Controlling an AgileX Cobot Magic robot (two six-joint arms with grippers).
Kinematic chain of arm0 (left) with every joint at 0, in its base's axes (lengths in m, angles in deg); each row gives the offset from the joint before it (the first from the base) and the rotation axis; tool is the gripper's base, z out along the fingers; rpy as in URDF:
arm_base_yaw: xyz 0 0 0.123 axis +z
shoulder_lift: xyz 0 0 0 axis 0.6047 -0.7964 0
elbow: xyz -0.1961 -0.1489 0.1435 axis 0.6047 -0.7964 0
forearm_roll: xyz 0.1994 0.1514 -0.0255 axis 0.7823 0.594 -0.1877
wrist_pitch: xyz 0 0 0 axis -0.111 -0.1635 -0.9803
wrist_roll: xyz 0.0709 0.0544 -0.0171 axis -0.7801 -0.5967 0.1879
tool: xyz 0 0 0 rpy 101.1 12.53 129.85
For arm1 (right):
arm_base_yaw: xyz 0 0 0.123 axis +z
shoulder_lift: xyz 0 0 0 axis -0.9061 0.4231 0
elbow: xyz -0.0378 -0.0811 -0.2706 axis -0.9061 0.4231 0
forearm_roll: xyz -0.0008 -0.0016 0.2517 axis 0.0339 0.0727 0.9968
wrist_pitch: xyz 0 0 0 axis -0.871 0.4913 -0.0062
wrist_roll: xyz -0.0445 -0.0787 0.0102 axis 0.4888 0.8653 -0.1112
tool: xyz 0 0 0 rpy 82.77 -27.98 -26.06
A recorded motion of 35 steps. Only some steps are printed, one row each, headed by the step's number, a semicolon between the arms.
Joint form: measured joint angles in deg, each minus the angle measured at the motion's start. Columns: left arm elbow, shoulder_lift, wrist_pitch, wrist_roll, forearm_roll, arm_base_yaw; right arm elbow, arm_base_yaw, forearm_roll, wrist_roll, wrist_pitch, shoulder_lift.
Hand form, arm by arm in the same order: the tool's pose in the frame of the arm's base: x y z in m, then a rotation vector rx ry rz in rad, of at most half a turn. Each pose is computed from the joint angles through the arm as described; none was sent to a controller.
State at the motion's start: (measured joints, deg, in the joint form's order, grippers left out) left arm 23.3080 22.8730 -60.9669 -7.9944 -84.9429 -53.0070; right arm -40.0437 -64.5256 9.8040 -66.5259 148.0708 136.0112
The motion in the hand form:
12: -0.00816 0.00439 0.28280 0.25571 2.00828 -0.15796; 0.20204 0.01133 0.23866 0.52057 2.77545 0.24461
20: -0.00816 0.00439 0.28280 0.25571 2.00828 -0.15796; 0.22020 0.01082 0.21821 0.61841 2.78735 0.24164
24: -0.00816 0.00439 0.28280 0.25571 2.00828 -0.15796; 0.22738 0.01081 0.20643 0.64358 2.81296 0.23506
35: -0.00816 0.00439 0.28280 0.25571 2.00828 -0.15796; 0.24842 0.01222 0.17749 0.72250 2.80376 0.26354
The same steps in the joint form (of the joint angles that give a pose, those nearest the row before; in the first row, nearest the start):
12: 0.00 0.00 0.00 0.00 0.00 0.00; 0.00 0.00 2.82 -12.93 -11.35 11.96
20: 0.00 0.00 0.00 0.00 0.00 0.00; 0.00 0.00 2.87 -16.05 -15.89 18.10
24: 0.00 0.00 0.00 0.00 0.00 0.00; 0.00 0.00 3.04 -16.44 -17.35 21.28
35: 0.00 0.00 0.00 0.00 0.00 0.00; -0.05 0.00 5.89 -16.64 -24.68 29.10

